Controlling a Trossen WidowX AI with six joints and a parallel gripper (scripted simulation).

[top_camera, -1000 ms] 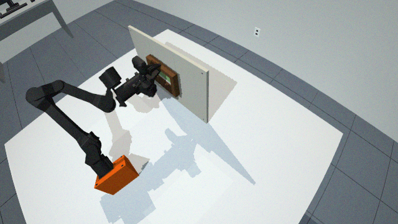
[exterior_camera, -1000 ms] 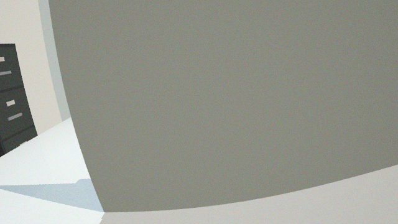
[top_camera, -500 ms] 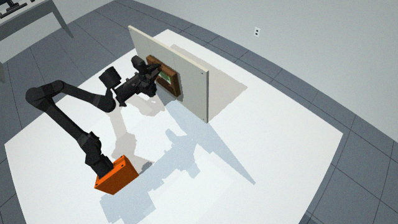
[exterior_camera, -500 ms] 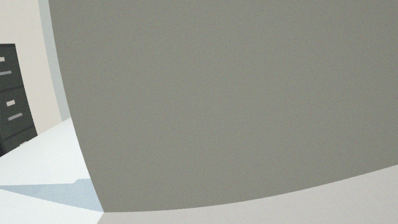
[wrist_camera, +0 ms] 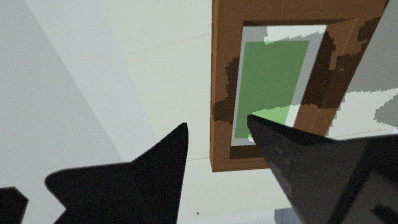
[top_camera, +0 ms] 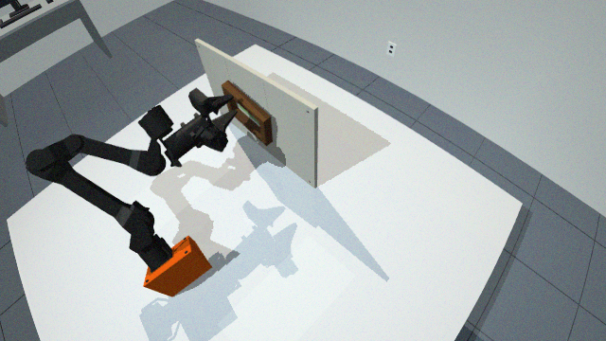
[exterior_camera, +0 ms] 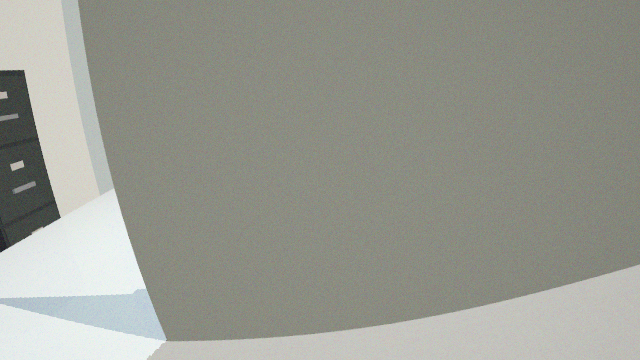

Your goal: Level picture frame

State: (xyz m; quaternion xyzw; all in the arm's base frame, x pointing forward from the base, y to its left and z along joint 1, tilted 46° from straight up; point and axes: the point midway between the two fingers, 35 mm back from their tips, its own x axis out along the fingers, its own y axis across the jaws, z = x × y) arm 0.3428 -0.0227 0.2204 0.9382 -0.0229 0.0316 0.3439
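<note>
The brown wooden picture frame lies 40 mm ahead of my gripper tip and 60 mm below it. From my gripper tip the other things lie so: cream wall board: 50 mm ahead, 10 mm to the left, 80 mm below.
</note>
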